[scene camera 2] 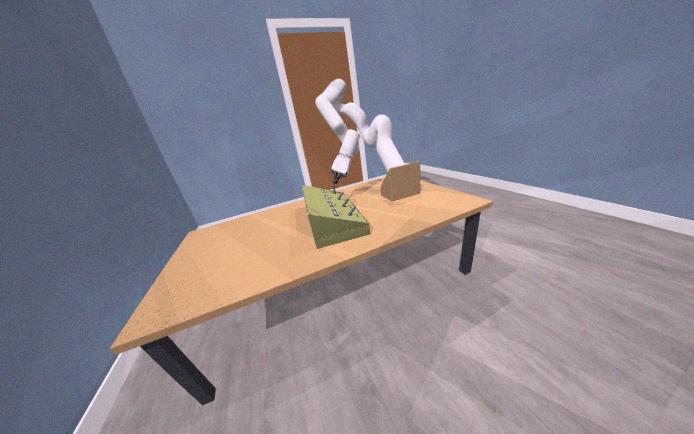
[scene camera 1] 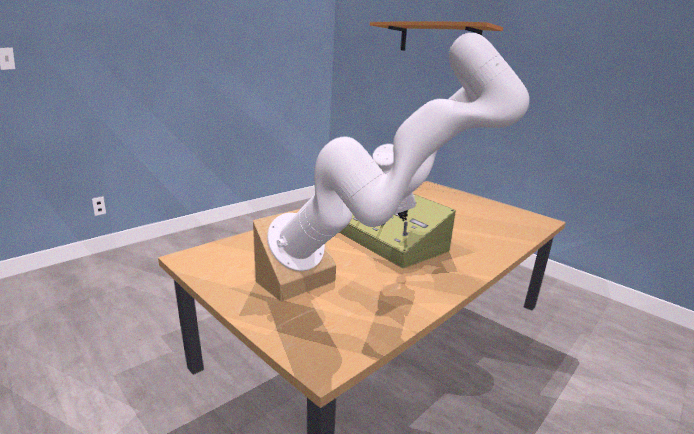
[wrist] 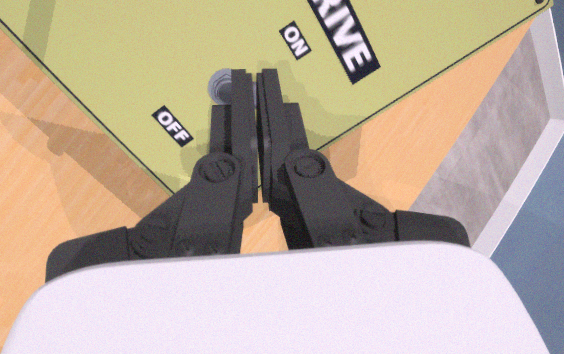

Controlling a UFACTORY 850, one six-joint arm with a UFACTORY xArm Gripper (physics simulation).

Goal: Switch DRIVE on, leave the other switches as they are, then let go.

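Observation:
The green switch panel (scene camera 1: 429,244) (scene camera 2: 337,234) (wrist: 125,45) sits on the table. In the wrist view, the DRIVE label (wrist: 347,37) is partly cut off at the top; the ON label (wrist: 295,40) is upper right of the fingertips and the OFF label (wrist: 172,126) lower left. The DRIVE switch (scene camera 1: 405,228) (scene camera 2: 334,189) (wrist: 218,86) shows its round grey collar beside the left finger; its lever is mostly hidden behind the fingers, so its tilt is unclear. My gripper (scene camera 1: 403,217) (scene camera 2: 334,181) (wrist: 253,101) is shut, holding nothing, with its tips close over this switch.
Other switch levers (scene camera 2: 352,210) stand in a row along the panel. The wooden table (scene camera 1: 286,332) (scene camera 2: 245,261) carries the panel and the wedge-shaped arm base (scene camera 1: 307,282) (scene camera 2: 406,182). A wall shelf (scene camera 1: 435,25) is behind the arm in scene camera 1.

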